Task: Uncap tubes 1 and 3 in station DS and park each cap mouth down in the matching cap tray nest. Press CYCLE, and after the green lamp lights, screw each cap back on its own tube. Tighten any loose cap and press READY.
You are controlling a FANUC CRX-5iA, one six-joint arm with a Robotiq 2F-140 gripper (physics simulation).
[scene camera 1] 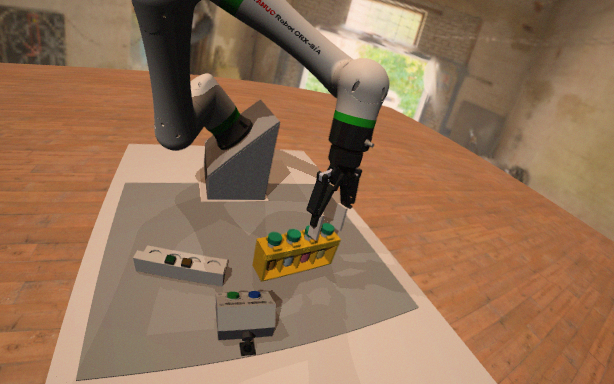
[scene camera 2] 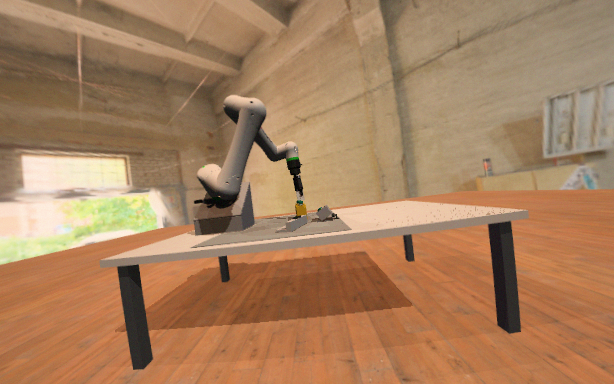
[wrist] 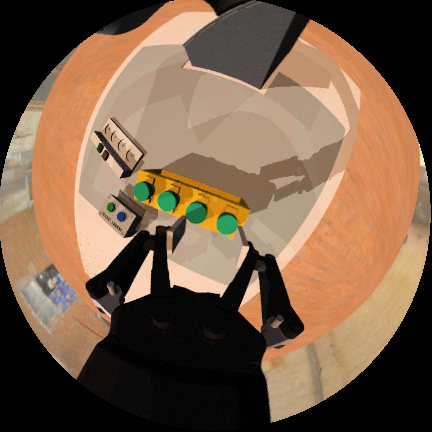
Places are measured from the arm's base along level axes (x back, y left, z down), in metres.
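Where they show: gripper, fingertip midpoint: [scene camera 1: 325,232] [scene camera 2: 301,200] [wrist: 209,228]; arm's base, link origin: [scene camera 1: 235,135].
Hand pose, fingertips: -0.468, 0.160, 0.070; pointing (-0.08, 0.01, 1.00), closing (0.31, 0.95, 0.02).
Things, the pixels of their top centre, and the offset from my fingertips, as dx, dy, dz. "pt": a spot on its surface instead.
- yellow rack, top centre: [wrist: 183,204] [scene camera 1: 301,237] [scene camera 2: 299,203] +0.009, -0.058, +0.018
- end green cap, top centre: [wrist: 226,224] [scene camera 1: 328,226] +0.019, +0.019, -0.001
- neighbouring cap, top centre: [wrist: 195,213] +0.013, -0.032, -0.003
- white cap tray, top centre: [scene camera 1: 181,251] [wrist: 105,142] [scene camera 2: 291,216] +0.035, -0.353, +0.067
- button box, top centre: [scene camera 1: 246,298] [wrist: 109,220] [scene camera 2: 323,205] -0.140, -0.234, +0.037
- green button, top centre: [scene camera 1: 233,293] -0.116, -0.254, +0.046
- blue button, top centre: [scene camera 1: 255,292] -0.121, -0.210, +0.046
- dark green square, surface spot: [scene camera 1: 170,259] pt +0.011, -0.380, +0.067
- brown square, surface spot: [scene camera 1: 186,262] pt -0.001, -0.343, +0.067
The yellow rack [scene camera 1: 258,262] [wrist: 242,204] [scene camera 2: 300,209] holds several tubes in a row, each with a green cap on top. My gripper [scene camera 1: 328,231] [wrist: 209,228] is shut on the end green cap [scene camera 1: 327,228] [wrist: 227,223], its pads on either side of it, at the rack. The neighbouring cap [wrist: 196,212] is beside one pad, which partly hides it in scene camera 1. The other two caps [scene camera 1: 274,238] [scene camera 1: 294,235] sit on their tubes. The white cap tray [scene camera 1: 180,272] [wrist: 131,146] shows empty nests. Tube numbers and cap tightness cannot be read.
A button box [scene camera 1: 246,315] [wrist: 120,218] with a green button [scene camera 1: 233,295] and a blue button [scene camera 1: 254,294] stands in front of the rack. A dark green square [scene camera 1: 170,259] and a brown square [scene camera 1: 186,262] are on the tray. The arm's grey base [scene camera 1: 240,172] stands behind.
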